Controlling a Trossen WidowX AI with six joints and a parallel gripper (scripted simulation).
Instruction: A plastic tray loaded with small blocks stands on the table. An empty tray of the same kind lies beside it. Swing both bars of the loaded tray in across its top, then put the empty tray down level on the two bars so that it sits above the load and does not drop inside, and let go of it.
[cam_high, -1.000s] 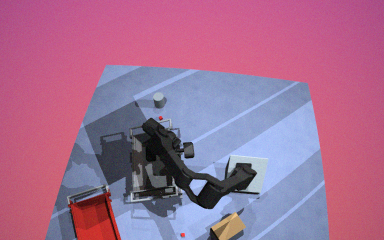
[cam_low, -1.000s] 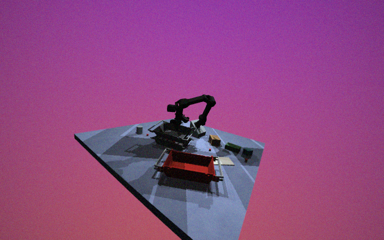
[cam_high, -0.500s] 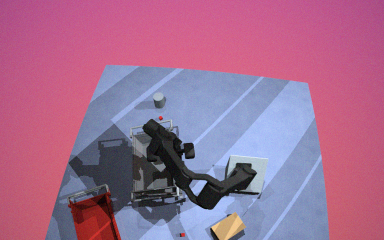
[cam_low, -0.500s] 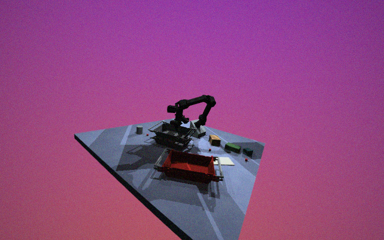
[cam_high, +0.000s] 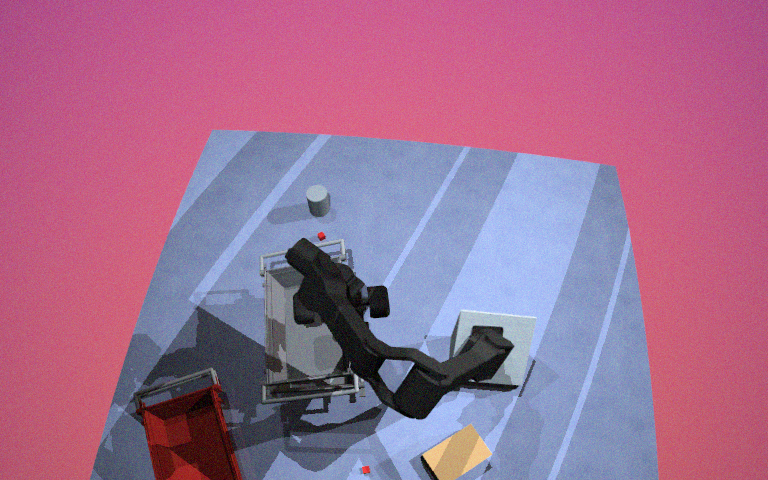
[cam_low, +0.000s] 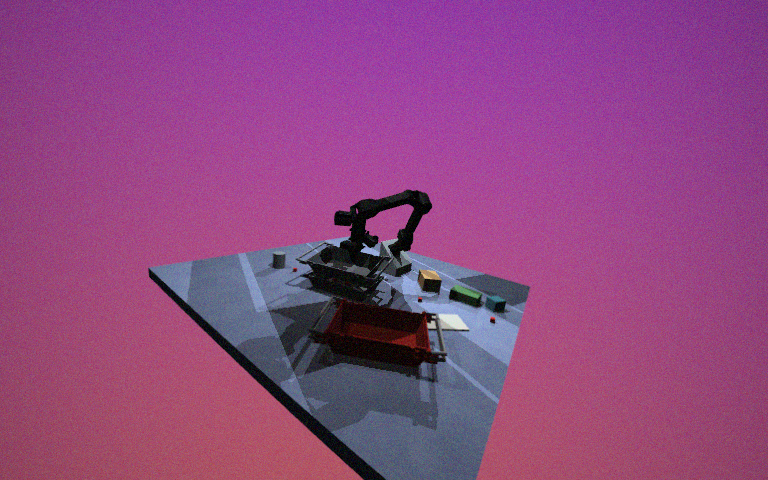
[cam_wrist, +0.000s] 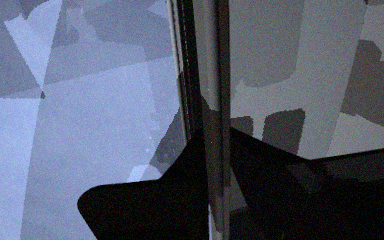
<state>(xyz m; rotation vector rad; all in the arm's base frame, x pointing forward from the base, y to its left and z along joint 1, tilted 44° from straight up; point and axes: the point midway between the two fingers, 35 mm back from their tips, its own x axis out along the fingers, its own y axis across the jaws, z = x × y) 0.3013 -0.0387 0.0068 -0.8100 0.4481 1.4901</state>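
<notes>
The grey tray is 80 mm ahead of my gripper tip, 20 mm to the left of it and 20 mm above it. Round my gripper tip: green box (260 mm behind, 440 mm to the left, 80 mm below); tan box (260 mm behind, 260 mm to the left, 70 mm below); flat tan sheet (10 mm ahead, 440 mm to the left, 100 mm below).
</notes>
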